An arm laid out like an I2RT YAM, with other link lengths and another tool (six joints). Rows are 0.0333 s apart.
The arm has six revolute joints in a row. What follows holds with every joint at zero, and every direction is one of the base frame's. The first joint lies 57.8 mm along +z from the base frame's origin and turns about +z. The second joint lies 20.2 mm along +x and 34.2 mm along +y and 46 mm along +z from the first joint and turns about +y. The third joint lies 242.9 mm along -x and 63.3 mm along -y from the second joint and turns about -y. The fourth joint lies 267 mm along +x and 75 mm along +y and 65.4 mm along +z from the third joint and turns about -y. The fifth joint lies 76.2 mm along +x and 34.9 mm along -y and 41.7 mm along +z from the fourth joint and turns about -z. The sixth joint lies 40.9 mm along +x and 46.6 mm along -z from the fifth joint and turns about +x. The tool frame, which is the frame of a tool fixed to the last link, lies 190 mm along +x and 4 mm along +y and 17 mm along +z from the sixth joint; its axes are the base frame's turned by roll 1.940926, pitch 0.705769 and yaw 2.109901 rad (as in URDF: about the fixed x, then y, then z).
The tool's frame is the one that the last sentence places.
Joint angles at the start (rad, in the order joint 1, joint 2, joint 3, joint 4, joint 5, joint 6):
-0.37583, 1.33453, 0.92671, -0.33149, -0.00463, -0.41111
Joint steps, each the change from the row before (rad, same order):
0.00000, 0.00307, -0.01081, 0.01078, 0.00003, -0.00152
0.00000, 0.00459, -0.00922, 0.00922, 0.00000, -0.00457
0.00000, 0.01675, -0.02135, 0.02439, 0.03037, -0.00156
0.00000, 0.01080, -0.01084, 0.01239, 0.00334, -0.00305
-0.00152, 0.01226, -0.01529, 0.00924, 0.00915, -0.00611
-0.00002, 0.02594, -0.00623, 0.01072, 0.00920, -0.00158
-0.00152, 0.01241, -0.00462, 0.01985, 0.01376, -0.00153
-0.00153, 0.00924, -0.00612, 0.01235, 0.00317, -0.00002
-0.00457, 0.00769, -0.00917, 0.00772, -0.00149, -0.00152
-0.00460, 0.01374, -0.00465, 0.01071, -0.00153, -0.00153
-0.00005, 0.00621, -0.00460, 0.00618, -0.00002, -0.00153
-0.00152, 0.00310, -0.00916, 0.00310, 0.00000, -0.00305
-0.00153, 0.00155, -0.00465, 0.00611, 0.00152, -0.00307
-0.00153, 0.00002, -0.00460, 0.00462, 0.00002, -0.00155
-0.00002, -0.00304, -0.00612, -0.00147, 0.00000, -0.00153
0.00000, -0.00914, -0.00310, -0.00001, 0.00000, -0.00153
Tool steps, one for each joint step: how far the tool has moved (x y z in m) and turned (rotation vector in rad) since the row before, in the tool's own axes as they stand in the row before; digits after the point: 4 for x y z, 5 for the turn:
0.0021, -0.0013, 0.0036, 0.00166, 0.00287, -0.00093
0.0022, -0.0013, 0.0038, 0.00332, 0.00427, -0.00353
0.0030, -0.0101, 0.0099, 0.03129, 0.00177, 0.01143
0.0031, -0.0027, 0.0062, 0.00723, 0.00742, -0.00052
0.0055, -0.0059, 0.0084, 0.01702, 0.01349, 0.00108
0.0043, -0.0050, 0.0104, 0.01586, 0.01681, 0.00403
-0.0021, -0.0037, 0.0035, 0.01198, -0.00778, 0.00478
0.0008, -0.0022, 0.0039, 0.00429, 0.00140, 0.00279
0.0029, -0.0033, 0.0048, 0.00395, 0.00817, 0.00300
0.0015, -0.0029, 0.0053, 0.00337, 0.00683, 0.00291
0.0017, -0.0009, 0.0031, 0.00218, 0.00433, -0.00100
0.0036, -0.0023, 0.0037, 0.00477, 0.00830, -0.00067
0.0004, -0.0013, 0.0013, 0.00301, -0.00072, -0.00083
0.0006, -0.0010, 0.0009, 0.00108, -0.00029, 0.00001
0.0024, -0.0009, 0.0010, 0.00213, 0.00427, -0.00105
-0.0006, 0.0004, -0.0024, -0.00141, -0.00567, -0.00185

